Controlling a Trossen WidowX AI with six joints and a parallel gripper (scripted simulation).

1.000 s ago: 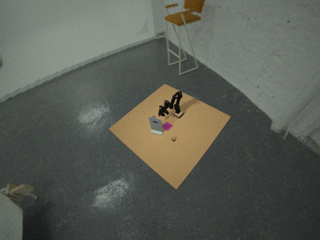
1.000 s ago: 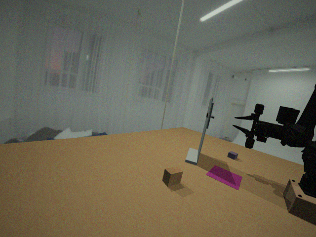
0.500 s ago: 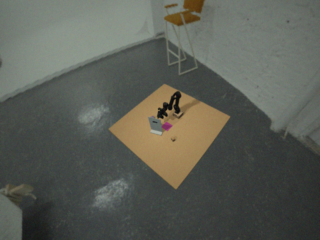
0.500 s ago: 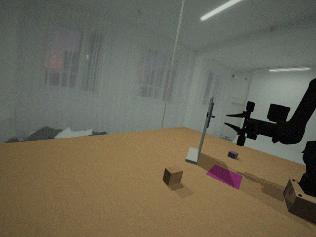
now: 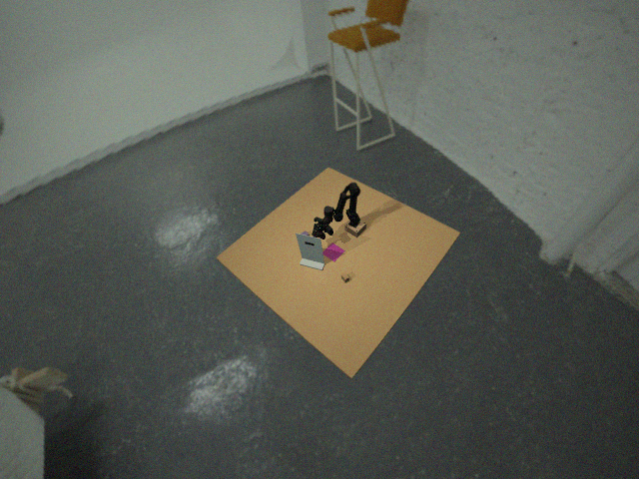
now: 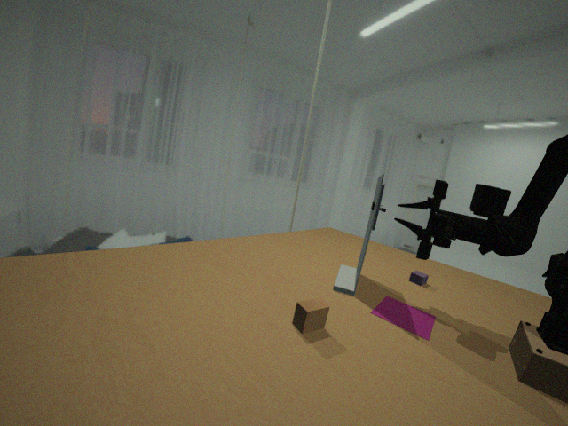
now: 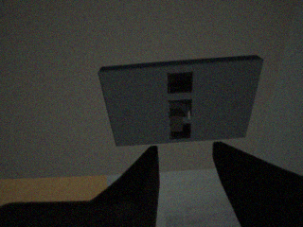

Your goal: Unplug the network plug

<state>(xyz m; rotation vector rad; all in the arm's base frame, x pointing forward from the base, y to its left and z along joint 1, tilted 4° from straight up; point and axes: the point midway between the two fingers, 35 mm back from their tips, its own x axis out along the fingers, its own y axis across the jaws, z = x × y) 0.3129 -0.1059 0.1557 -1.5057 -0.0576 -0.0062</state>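
Now: the grey network plug 40 mm ahead of my gripper tip and 10 mm to the left of it. The rest, counted from my gripper tip: purple block (200 mm below, 180 mm to the right, 100 mm behind); grey upright panel (80 mm below, 60 mm ahead, 20 mm to the left); magenta marked square (210 mm below, 90 mm to the left, 90 mm behind).
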